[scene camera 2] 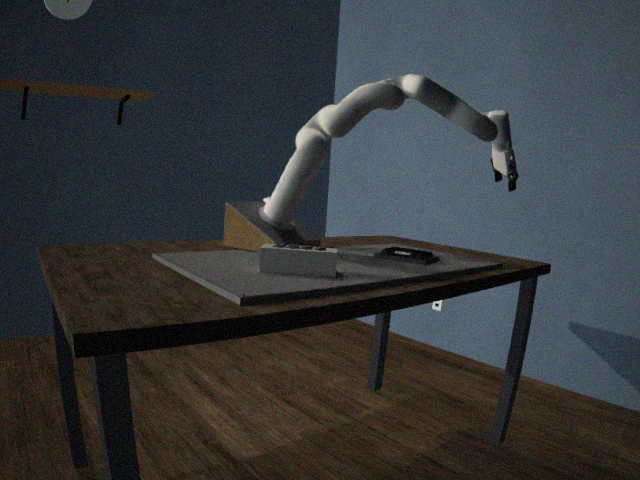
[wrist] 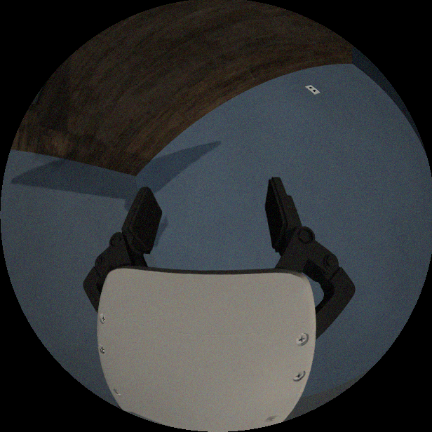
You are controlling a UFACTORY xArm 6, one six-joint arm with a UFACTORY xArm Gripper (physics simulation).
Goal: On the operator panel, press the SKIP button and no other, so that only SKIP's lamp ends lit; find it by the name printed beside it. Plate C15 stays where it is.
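Pixels of known places: gripper, fingertip midpoint: (scene camera 2: 505,185); arm's base at its link origin: (scene camera 2: 275,219).
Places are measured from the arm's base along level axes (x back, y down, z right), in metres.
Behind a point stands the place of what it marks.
A light grey box (scene camera 2: 298,261) {x -0.448, y 0.047, z 0.257 m} with small dark parts on its top stands on the grey board (scene camera 2: 206,271) {x -0.356, y 0.075, z 0.432 m} in the scene view; it looks like the operator panel, but its buttons, names and lamps cannot be read. A low black object (scene camera 2: 421,256) {x -0.468, y 0.055, z -0.163 m} with a pale patch lies on the board farther right; whether it is plate C15 cannot be told. My gripper (scene camera 2: 505,183) {x -0.464, y -0.182, z -0.692 m} (wrist: 208,194) is open and empty, high above and beyond the table's right side, well away from both. Neither object shows in the wrist view.
The arm's base stands on a wedge-shaped mount (scene camera 2: 240,228) {x -0.007, y 0.026, z 0.138 m} at the back of the wooden table (scene camera 2: 118,289) {x -0.404, y 0.088, z 0.647 m}. A blue wall (scene camera 2: 568,206) (wrist: 225,225) rises behind the gripper. A wall shelf (scene camera 2: 67,88) hangs at the upper left. A wall socket (scene camera 2: 436,305) (wrist: 312,90) is low on the wall.
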